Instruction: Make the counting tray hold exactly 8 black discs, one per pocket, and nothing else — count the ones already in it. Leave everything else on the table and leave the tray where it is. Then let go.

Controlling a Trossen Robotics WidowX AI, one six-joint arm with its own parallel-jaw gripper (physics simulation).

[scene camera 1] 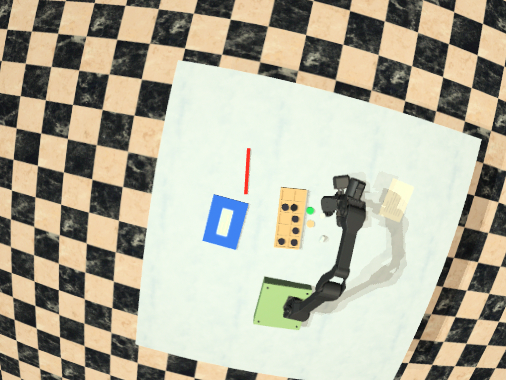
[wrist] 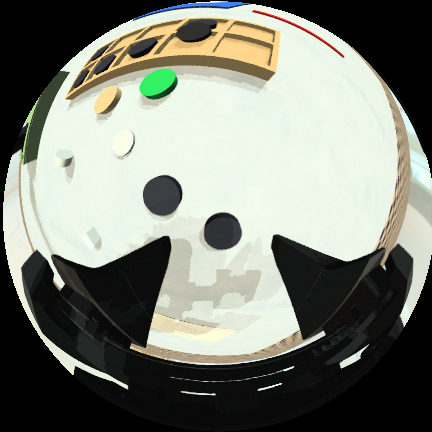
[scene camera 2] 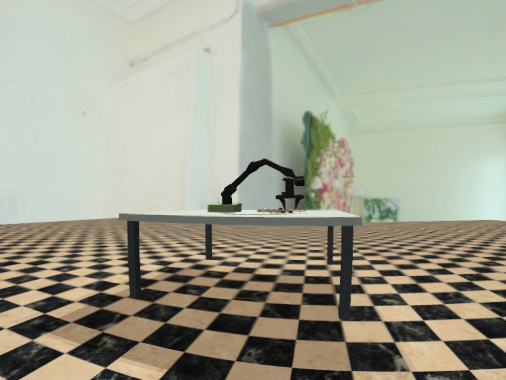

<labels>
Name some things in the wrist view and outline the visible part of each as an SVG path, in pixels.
My gripper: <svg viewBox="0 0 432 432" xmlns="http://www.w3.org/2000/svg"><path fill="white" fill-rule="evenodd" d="M413 258L397 242L388 253L384 269L380 262L385 247L345 261L280 234L273 234L271 250L293 307L302 339L322 330L325 335L280 355L234 364L178 362L130 348L131 343L146 347L155 304L171 251L168 235L163 235L98 267L89 267L51 254L52 263L64 282L60 290L53 283L54 272L47 259L35 249L21 266L21 278L26 301L42 334L78 361L128 385L126 389L114 381L74 366L73 375L92 391L126 411L158 423L192 430L234 431L263 427L302 415L330 401L365 375L385 354L404 327L399 314L410 289ZM365 347L358 360L340 368L339 363Z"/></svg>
A tan counting tray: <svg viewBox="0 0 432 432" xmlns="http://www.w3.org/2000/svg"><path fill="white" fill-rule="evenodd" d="M280 31L249 21L222 17L179 18L147 25L125 33L97 48L76 75L64 99L72 100L91 87L126 73L171 65L218 67L246 73L268 81L276 72ZM90 70L82 84L73 88L73 84L84 70ZM116 55L107 70L97 75L93 74L95 67L104 58L111 54ZM109 46L100 57L93 61L90 60L99 49L106 45ZM158 41L152 50L143 56L131 58L127 54L127 51L139 41L151 37L156 38ZM217 21L217 27L211 29L211 35L204 40L184 42L175 36L175 32L179 27L192 20L213 19Z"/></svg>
A green disc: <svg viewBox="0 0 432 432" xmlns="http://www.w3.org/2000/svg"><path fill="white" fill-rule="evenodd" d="M173 70L161 68L146 75L140 82L140 93L149 99L158 99L169 94L178 82Z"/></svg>
</labels>
